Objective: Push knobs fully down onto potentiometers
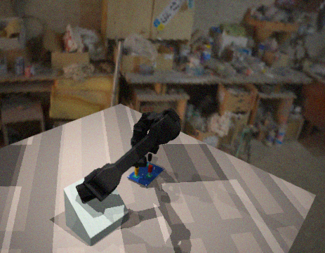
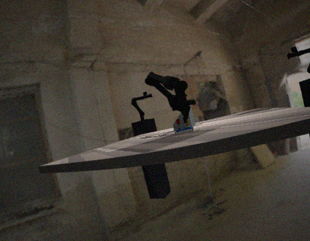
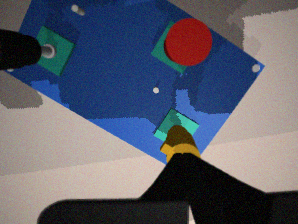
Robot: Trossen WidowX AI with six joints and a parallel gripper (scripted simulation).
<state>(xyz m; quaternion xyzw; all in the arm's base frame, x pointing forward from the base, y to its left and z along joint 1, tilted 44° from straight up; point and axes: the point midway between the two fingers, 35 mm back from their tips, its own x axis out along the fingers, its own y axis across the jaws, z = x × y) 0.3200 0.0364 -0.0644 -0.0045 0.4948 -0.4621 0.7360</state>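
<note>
Right now my gripper tip is 20 mm above the yellow knob. The rest, counted from my gripper tip: black knob (100 mm ahead, 20 mm to the left).
</note>
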